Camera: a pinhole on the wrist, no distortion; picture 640 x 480 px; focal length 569.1 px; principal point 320.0 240.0 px. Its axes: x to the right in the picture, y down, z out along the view. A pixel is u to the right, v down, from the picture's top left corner.
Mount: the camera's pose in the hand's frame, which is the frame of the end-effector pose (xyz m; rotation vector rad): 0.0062 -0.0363 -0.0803 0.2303 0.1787 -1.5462
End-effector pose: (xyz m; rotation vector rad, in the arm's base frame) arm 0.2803 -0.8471 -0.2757 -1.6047 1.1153 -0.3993
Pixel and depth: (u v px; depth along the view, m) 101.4 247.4 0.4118
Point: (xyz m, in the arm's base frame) 0.5377 -0.6373 -0.4107
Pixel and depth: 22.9 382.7 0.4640
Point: 0.6166 -0.6797 -0.5294
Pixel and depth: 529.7 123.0 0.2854
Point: 0.4690 -0.7095 -0.1288
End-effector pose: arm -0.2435 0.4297 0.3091 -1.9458 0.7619 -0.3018
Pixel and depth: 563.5 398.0 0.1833
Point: -0.1023 0.5027 0.4034
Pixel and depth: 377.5 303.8 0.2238
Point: -0.1136 0.5440 0.3435
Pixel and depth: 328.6 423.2 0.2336
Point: -0.0736 0.5193 0.3161
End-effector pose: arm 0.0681 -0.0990 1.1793 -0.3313 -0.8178 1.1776
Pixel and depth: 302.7 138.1 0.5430
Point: -0.1553 -0.3367 1.5389
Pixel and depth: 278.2 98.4 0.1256
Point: 0.0748 -0.1556 1.2341
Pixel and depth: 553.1 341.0 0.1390
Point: 0.1302 -0.1288 1.2965
